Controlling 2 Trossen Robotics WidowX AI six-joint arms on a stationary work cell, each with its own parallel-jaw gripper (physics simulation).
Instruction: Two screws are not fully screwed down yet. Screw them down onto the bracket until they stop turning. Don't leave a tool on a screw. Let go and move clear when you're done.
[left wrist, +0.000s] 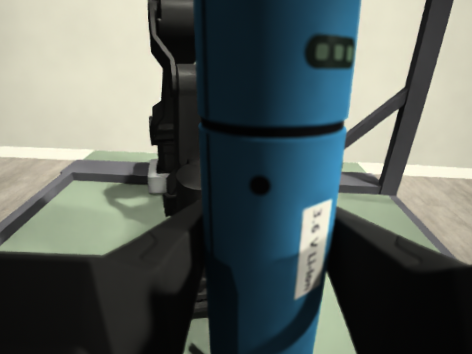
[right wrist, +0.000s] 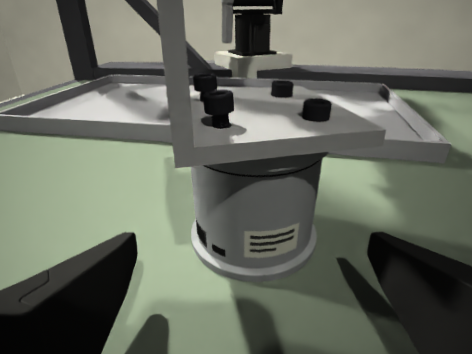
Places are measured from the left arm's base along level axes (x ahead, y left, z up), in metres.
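Pixels of known places: left gripper, fingertip midpoint: (left wrist: 262, 212); right gripper, fingertip midpoint: (right wrist: 254, 243); left arm's base, origin of the base link: (right wrist: 251, 53); right arm's base, origin of the base link: (left wrist: 171, 166).
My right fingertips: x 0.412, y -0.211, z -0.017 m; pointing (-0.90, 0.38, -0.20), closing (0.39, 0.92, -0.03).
Note:
Ahead of a thing's pixels: the offset from my right fingertips to its top centre. "*": to the spot under its first point.
My left gripper (left wrist: 262, 212) is shut on a blue cylindrical power screwdriver @(* 0.073 m back, 0.035 m left, 0.252 m up) (left wrist: 270, 165), held upright; its tip is out of view. In the right wrist view a grey L-shaped bracket @(* 0.014 m back, 0.013 m left, 0.042 m up) (right wrist: 270, 120) lies on a round grey housing @(0.030 m back, 0.016 m left, 0.040 m up) (right wrist: 257, 205). Two black screws stand raised with shank showing, the near left one @(0.017 m back, 0.005 m right, 0.054 m up) (right wrist: 219, 102) and the far left one @(0.051 m back, 0.002 m left, 0.053 m up) (right wrist: 205, 83). The other two, near right (right wrist: 316, 110) and far right (right wrist: 282, 89), sit flush on the plate. My right gripper (right wrist: 254, 243) is open and empty, in front of the housing.
A shallow grey tray (right wrist: 75, 127) lies behind the housing. Dark frame bars (left wrist: 407, 100) (right wrist: 77, 40) rise at the table's edges. The other arm (left wrist: 182, 110) stands behind the screwdriver in the left wrist view. The bracket's upright wall (right wrist: 176, 90) rises at its left side.

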